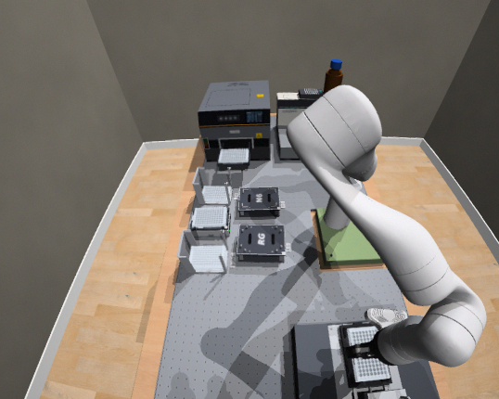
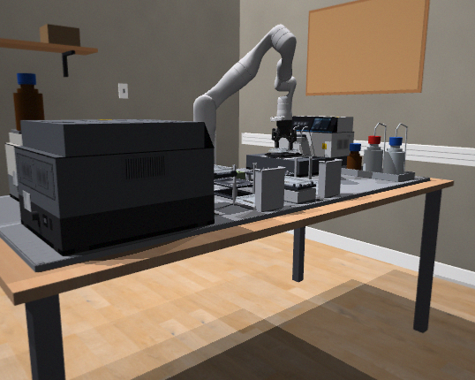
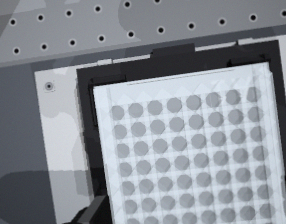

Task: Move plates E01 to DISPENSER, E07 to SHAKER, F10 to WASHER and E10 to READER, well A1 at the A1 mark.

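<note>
Now: the washer nest 30 mm below my hand. Round my hand: DONE label: 370 mm ahead, 320 mm to the right, 110 mm below; nest RG: 270 mm ahead, 370 mm to the right, 60 mm below; A1 corner mark: 190 mm ahead, 320 mm to the right, 50 mm below.
</note>
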